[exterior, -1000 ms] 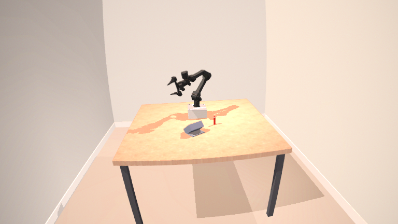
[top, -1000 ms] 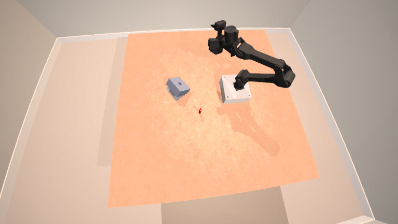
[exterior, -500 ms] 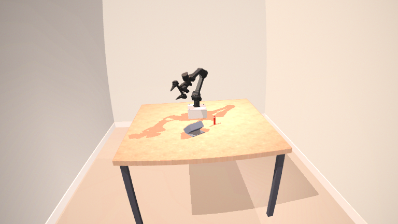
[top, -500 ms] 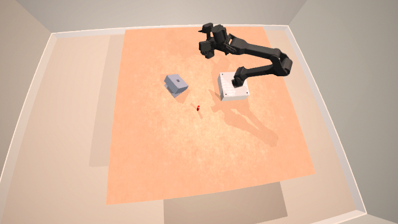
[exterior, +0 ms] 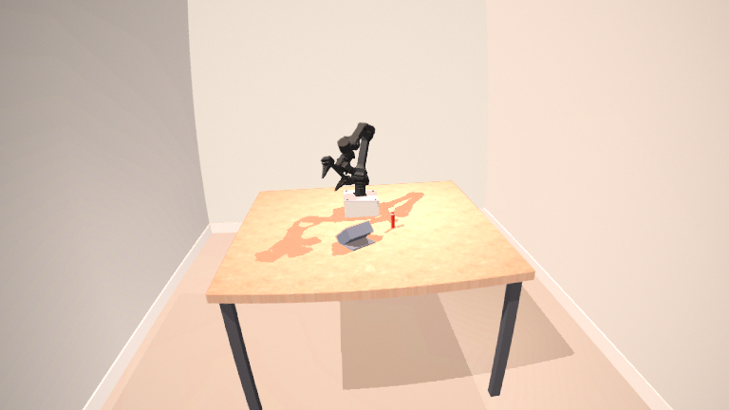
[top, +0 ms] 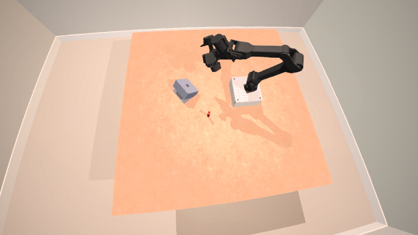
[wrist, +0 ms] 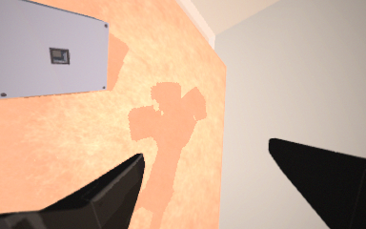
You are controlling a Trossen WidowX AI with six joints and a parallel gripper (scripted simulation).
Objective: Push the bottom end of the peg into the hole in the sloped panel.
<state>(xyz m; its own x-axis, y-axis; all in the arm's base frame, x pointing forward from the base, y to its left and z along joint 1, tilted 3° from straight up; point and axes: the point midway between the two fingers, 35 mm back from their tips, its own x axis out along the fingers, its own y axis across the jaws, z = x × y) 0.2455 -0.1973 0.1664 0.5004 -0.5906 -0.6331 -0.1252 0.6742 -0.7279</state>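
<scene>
The red peg lies 4 cm ahead of my gripper tip, 30 cm to the left of it and 19 cm below it. Also, from my gripper tip: grey sloped panel (14 cm ahead, 8 cm to the left, 20 cm below).
</scene>
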